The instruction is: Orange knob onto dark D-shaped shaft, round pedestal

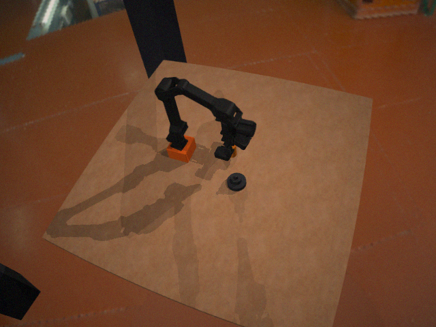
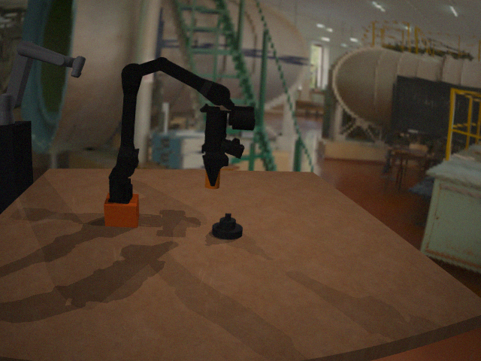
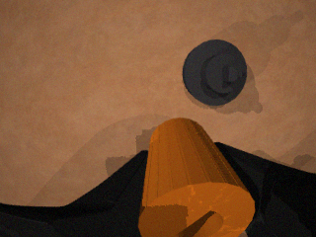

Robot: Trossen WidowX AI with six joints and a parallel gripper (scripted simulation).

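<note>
The dark round pedestal is 9 cm below my gripper tip, 6 cm to the right of it and 5 cm ahead of it. Also, from my gripper tip: orange knob: 2 cm above.
</note>
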